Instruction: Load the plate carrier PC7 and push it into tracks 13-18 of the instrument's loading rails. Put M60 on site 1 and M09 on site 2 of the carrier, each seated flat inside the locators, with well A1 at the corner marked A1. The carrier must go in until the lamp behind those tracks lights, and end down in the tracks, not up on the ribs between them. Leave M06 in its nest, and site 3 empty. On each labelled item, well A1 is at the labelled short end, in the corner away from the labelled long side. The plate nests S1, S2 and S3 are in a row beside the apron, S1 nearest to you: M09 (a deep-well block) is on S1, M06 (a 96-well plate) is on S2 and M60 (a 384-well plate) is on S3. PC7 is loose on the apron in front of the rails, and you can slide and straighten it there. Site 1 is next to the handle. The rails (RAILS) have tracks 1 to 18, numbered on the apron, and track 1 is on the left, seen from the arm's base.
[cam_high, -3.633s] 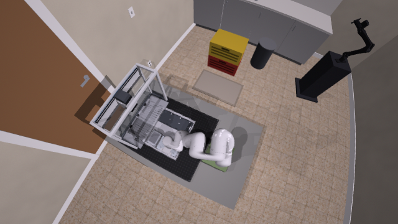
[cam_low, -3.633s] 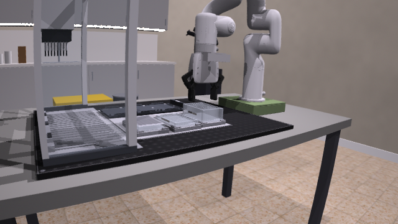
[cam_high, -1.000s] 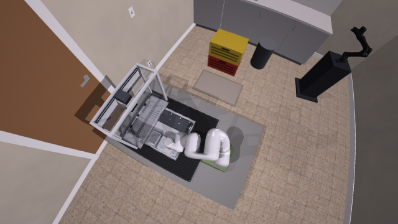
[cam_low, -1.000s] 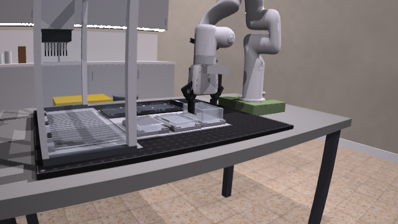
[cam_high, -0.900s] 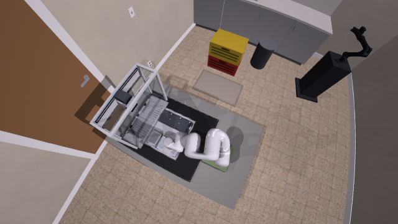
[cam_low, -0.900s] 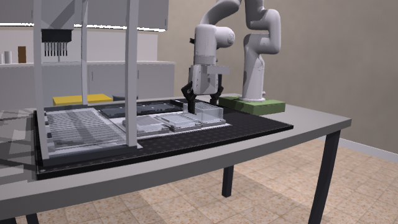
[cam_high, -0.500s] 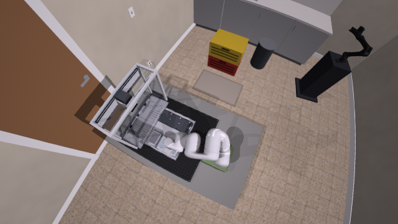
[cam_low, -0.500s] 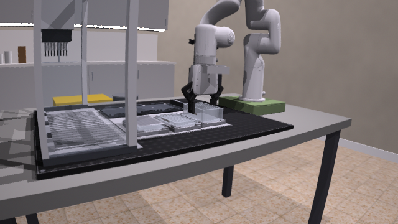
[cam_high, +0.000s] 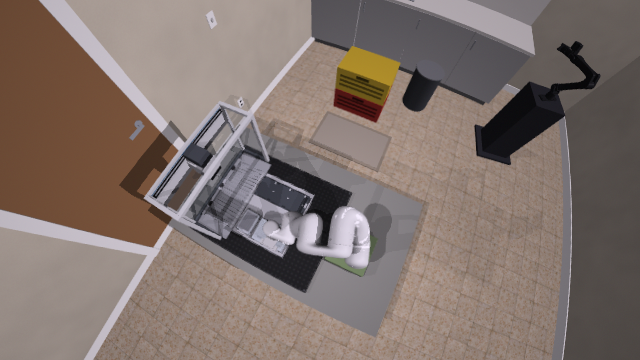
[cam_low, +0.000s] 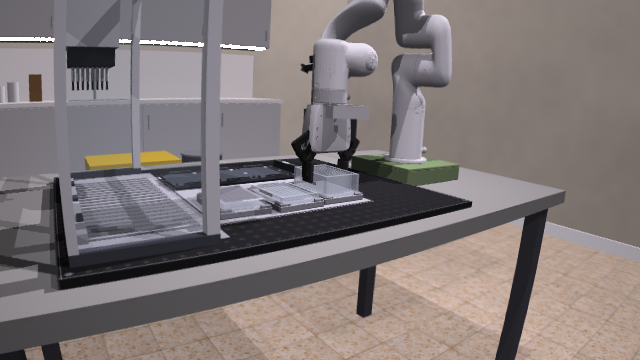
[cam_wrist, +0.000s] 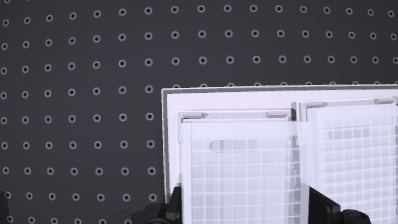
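Right now the deep-well block M09 is 2 cm below my hand. Round my hand: plate carrier PC7: 7 cm ahead, 25 cm to the right, 3 cm below; plate nest S1: 4 cm below; frame post: 35 cm ahead, 10 cm to the left, 20 cm above.
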